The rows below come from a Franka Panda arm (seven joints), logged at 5 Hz.
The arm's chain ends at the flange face. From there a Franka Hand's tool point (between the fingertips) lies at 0.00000 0.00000 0.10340 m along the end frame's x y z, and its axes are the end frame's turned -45 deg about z.
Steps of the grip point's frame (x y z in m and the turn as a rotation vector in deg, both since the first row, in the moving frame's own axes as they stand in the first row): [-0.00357, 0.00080, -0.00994, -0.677, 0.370, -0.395]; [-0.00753, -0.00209, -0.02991, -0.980, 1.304, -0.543]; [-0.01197, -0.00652, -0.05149, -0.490, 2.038, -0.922]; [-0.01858, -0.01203, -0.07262, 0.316, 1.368, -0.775]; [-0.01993, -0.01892, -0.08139, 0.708, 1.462, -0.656]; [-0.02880, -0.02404, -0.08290, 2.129, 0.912, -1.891]
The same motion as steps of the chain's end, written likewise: [-0.00330, 0.00270, -0.00993, -0.217, 0.740, -0.395]; [-0.00971, 0.00427, -0.02987, 0.229, 1.615, -0.543]; [-0.01628, 0.00585, -0.05142, 1.095, 1.788, -0.922]; [-0.02297, 0.00679, -0.07259, 1.191, 0.744, -0.775]; [-0.02842, 0.00349, -0.08135, 1.534, 0.533, -0.656]; [-0.03575, 0.00722, -0.08282, 2.150, -0.861, -1.891]
